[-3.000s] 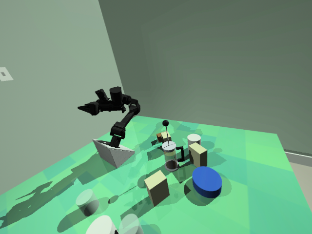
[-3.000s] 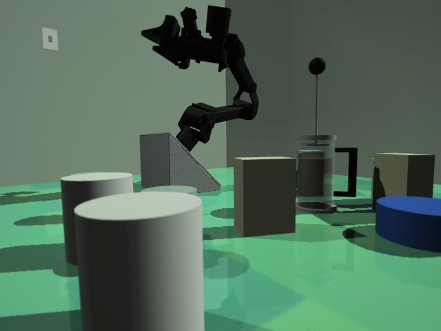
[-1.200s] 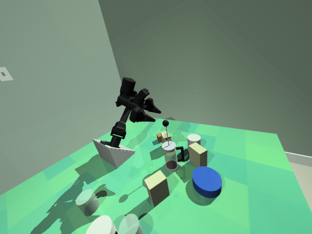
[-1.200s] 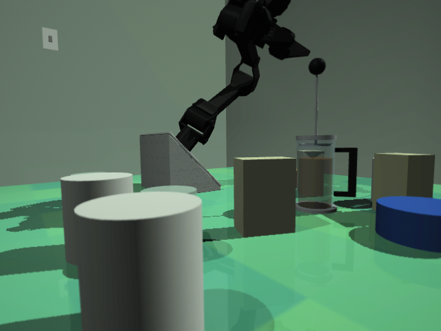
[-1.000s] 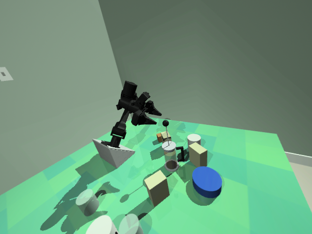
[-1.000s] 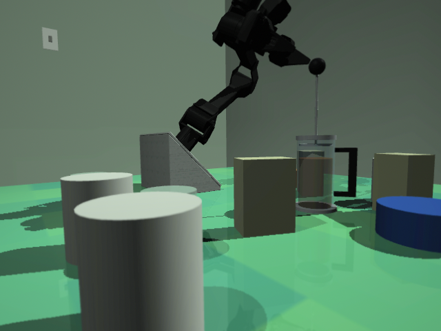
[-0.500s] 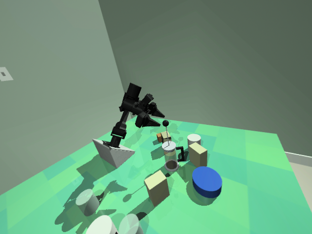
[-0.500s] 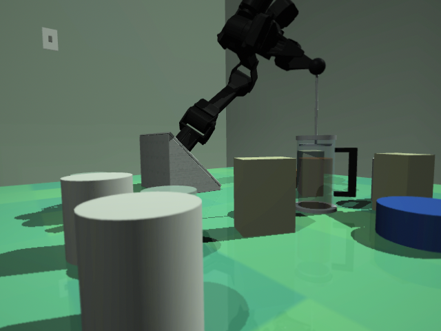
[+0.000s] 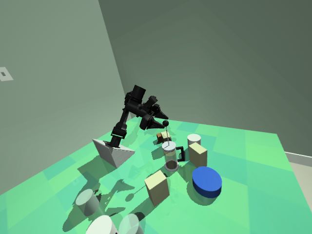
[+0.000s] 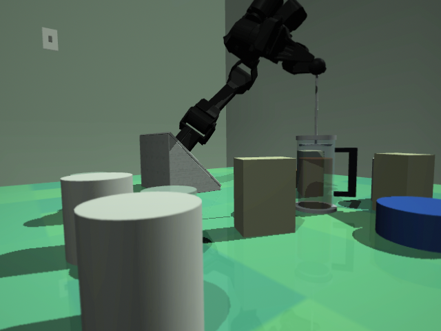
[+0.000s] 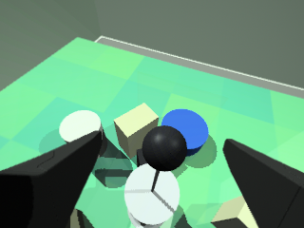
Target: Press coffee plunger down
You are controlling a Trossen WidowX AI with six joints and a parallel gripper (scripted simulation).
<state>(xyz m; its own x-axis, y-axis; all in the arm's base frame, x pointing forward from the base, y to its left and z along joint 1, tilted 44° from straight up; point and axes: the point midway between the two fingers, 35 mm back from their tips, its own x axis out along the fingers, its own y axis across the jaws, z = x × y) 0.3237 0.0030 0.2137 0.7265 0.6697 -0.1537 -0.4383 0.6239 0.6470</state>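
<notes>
My gripper tip is 1 cm short of the glass coffee press, 1 cm to the right of it and 14 cm above it. Also, from my gripper tip: blue disc (19 cm ahead, 26 cm below).
</notes>
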